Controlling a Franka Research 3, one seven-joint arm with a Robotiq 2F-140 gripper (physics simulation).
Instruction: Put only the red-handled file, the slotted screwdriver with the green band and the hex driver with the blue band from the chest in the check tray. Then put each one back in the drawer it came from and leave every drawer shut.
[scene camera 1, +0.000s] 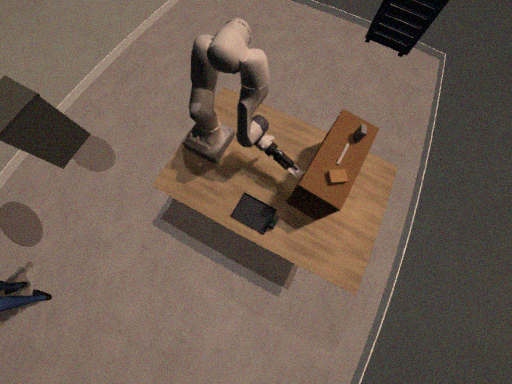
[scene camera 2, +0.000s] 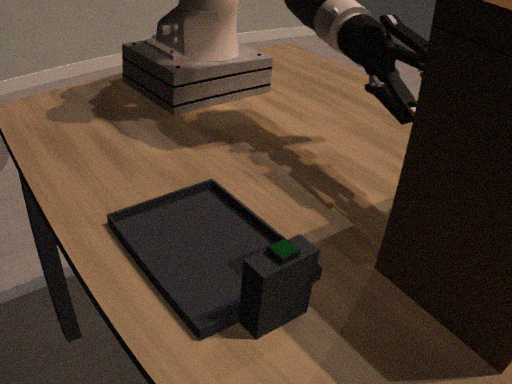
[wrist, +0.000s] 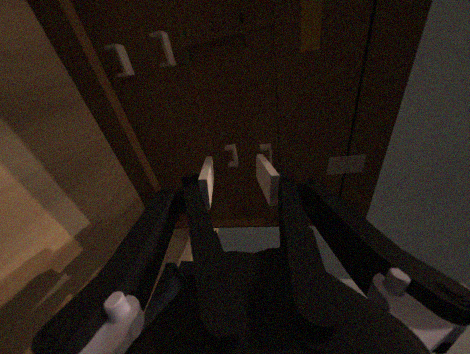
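Observation:
The brown chest stands on the table; no drawer visibly stands out from it in scene camera 1. Its dark front, with several pale handles, fills much of the wrist view. My gripper is partly open and empty, close in front of the chest. A small handle and another handle show just beyond the fingertips. The black check tray lies on the table with no tool visible in it. The file, the slotted screwdriver and the hex driver do not show.
A black box with a green top stands at the tray's corner. On top of the chest are a dark block, a white strip and an orange-brown block. A pale label is on the chest's front.

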